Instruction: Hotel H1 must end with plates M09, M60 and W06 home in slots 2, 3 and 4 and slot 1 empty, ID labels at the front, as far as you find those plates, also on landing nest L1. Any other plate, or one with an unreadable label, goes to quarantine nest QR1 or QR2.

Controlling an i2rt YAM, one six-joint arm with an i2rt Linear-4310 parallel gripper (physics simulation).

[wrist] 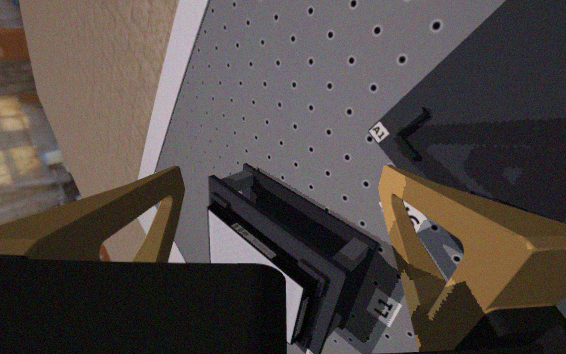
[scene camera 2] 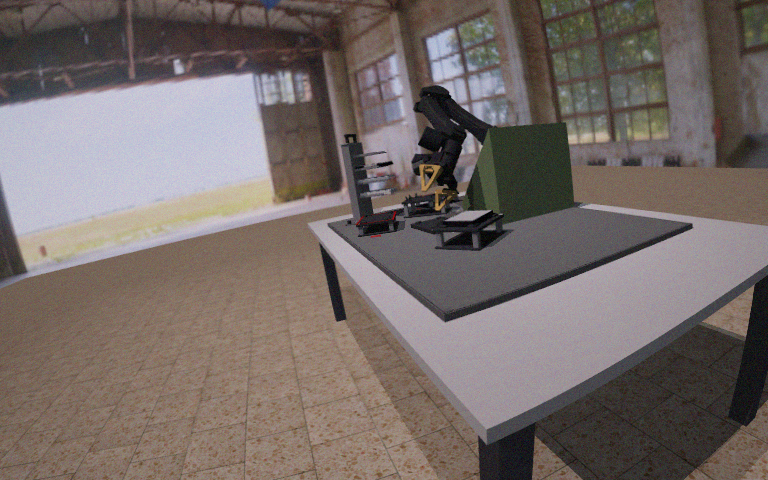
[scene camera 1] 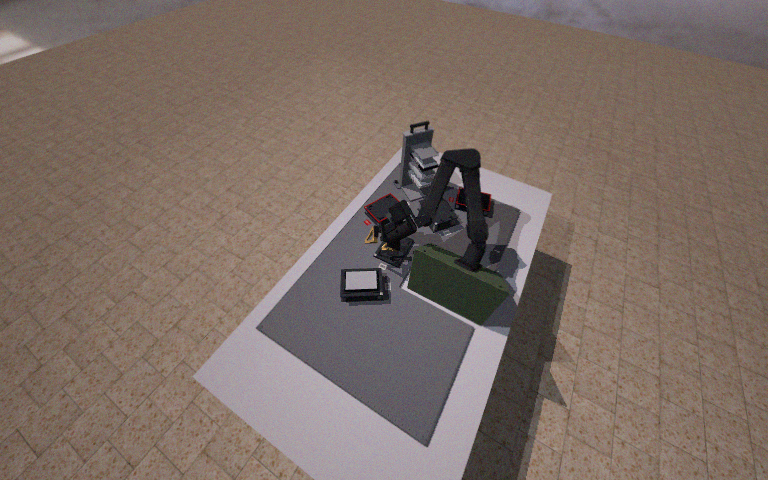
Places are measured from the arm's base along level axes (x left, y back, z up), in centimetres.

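Where they show: gripper, fingertip midpoint: (wrist: 281, 176) (scene camera 2: 430, 201) (scene camera 1: 373, 245); arm's base at its link origin: (scene camera 2: 517, 163) (scene camera 1: 468, 265).
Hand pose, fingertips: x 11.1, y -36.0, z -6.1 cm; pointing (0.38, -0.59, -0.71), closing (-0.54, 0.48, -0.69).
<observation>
Things, the pixels of their top centre, and the offset from my fingertips. "spot": a spot on its surface instead.
- plate with a white top, top centre: (wrist: 247, 274) (scene camera 2: 468, 215) (scene camera 1: 361, 280) dx +14.2, dy +5.0, dz -3.1 cm
- landing nest L1 at its top centre: (wrist: 254, 269) (scene camera 2: 469, 218) (scene camera 1: 361, 281) dx +14.2, dy +5.0, dz -4.0 cm
- small label strip at a spot on its surface: (wrist: 253, 240) spot: dx +11.0, dy +2.4, dz -3.5 cm
- dark fixture at its top centre: (scene camera 2: 425, 193) (scene camera 1: 438, 206) dx -37.3, dy +9.7, dz -2.0 cm
- dark pad at a spot on its surface: (wrist: 500, 100) (scene camera 2: 433, 225) spot: dx -7.4, dy +2.0, dz -8.4 cm
- label A1 at a spot on its surface: (wrist: 378, 132) spot: dx -1.0, dy +0.0, dz -8.3 cm
A plate with a white top (scene camera 1: 361, 280) (scene camera 2: 468, 216) (wrist: 227, 245) rests on landing nest L1 (scene camera 2: 476, 238) (wrist: 362, 242). A small label strip (wrist: 253, 240) shows on its dark edge in the wrist view, too blurred to read. My gripper (scene camera 1: 379, 240) (scene camera 2: 433, 198) (wrist: 281, 176) is open and empty, above the dark pad and apart from the nest; in the wrist view the plate appears low between the fingers, partly hidden by the black gripper body. The hotel (scene camera 1: 406, 161) (scene camera 2: 355, 186) stands at the far end with several shelf levels; its plate labels cannot be read.
Two red-rimmed nests (scene camera 1: 383, 207) (scene camera 1: 474, 200) stand near the hotel, one at each side. A dark fixture (scene camera 1: 444, 219) (scene camera 2: 421, 202) stands between them. A dark pad (scene camera 2: 425, 225) (wrist: 500, 100) carries the label A1 (wrist: 378, 132). A large green block (scene camera 1: 455, 285) (scene camera 2: 532, 169) stands at the arm's base.
</observation>
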